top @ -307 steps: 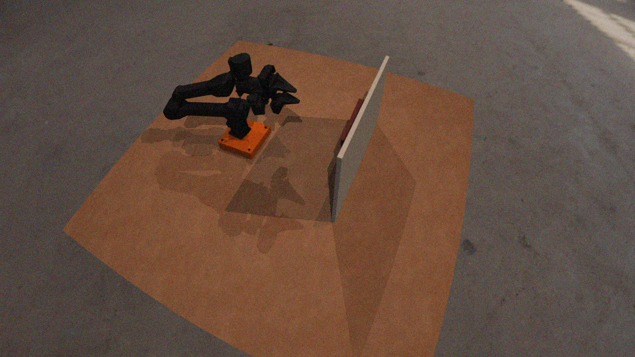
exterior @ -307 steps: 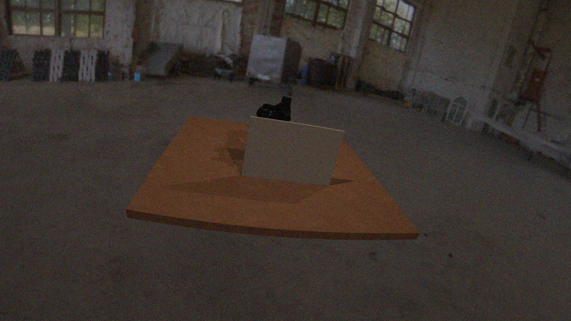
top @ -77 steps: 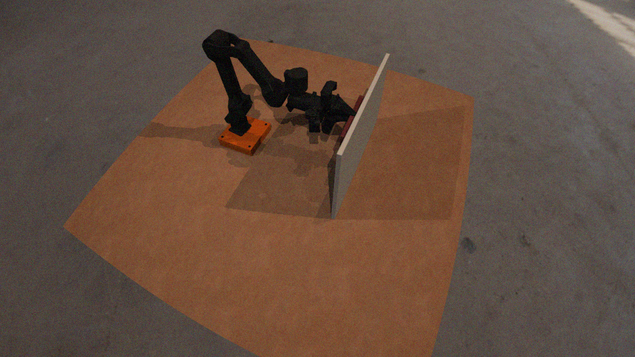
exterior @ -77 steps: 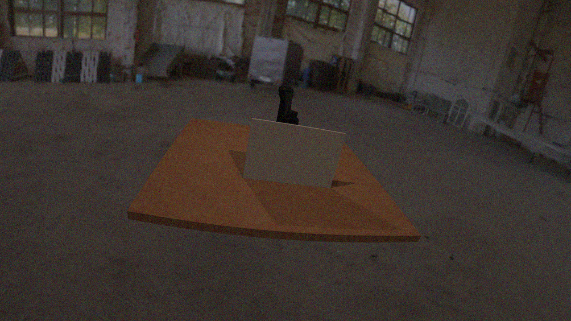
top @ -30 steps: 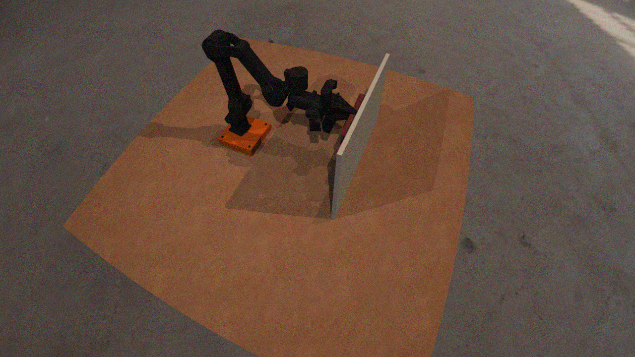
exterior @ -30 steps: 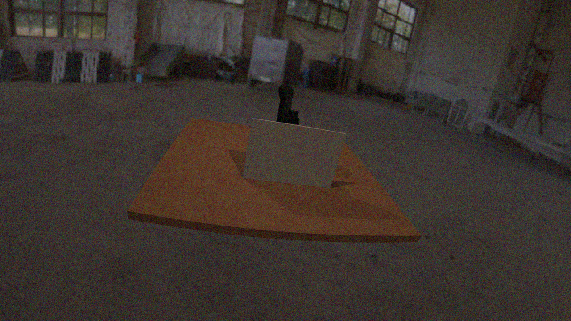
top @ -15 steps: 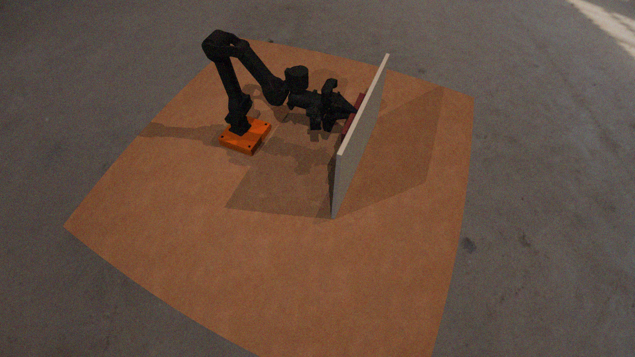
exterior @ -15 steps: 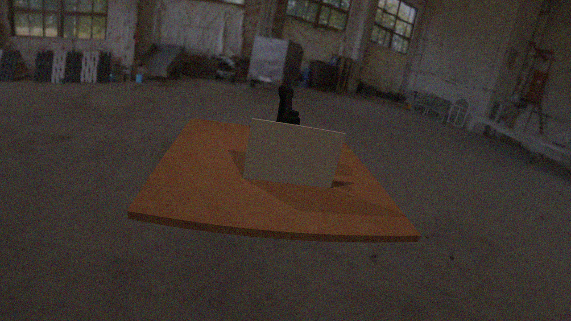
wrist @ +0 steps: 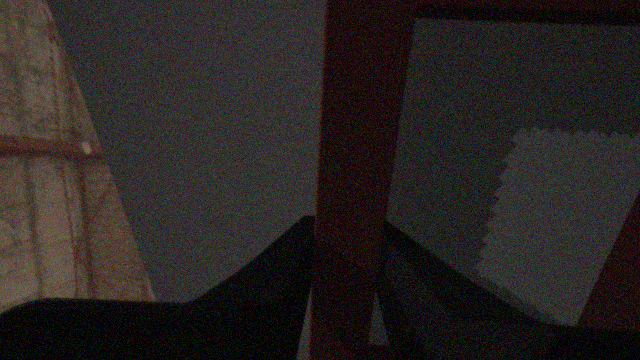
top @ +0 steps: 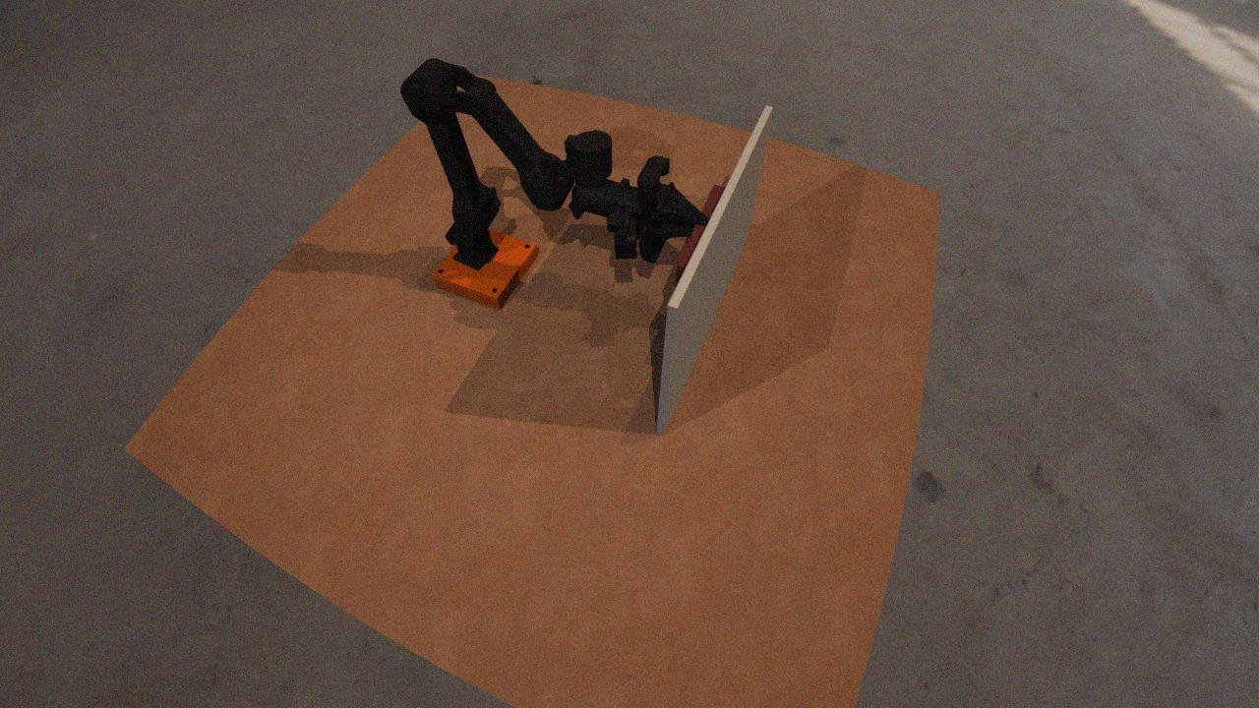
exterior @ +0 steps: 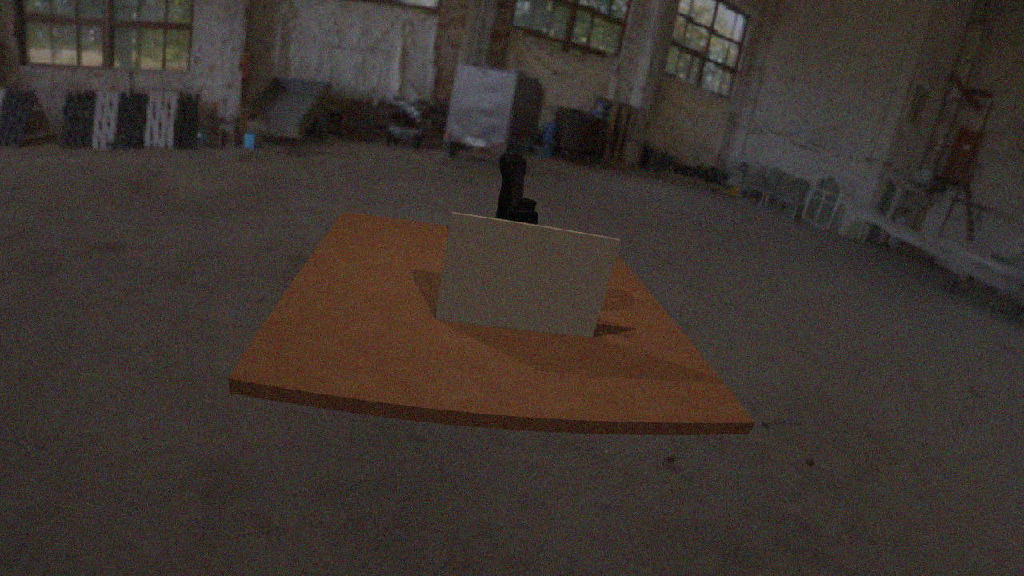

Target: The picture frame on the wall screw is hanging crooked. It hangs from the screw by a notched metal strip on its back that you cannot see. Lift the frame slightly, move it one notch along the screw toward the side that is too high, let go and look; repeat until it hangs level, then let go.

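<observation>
My gripper tip is 5 cm above the dark red picture frame. Round my gripper tip: white wall panel: 7 cm below, 2 cm ahead, 1 cm to the left.
</observation>
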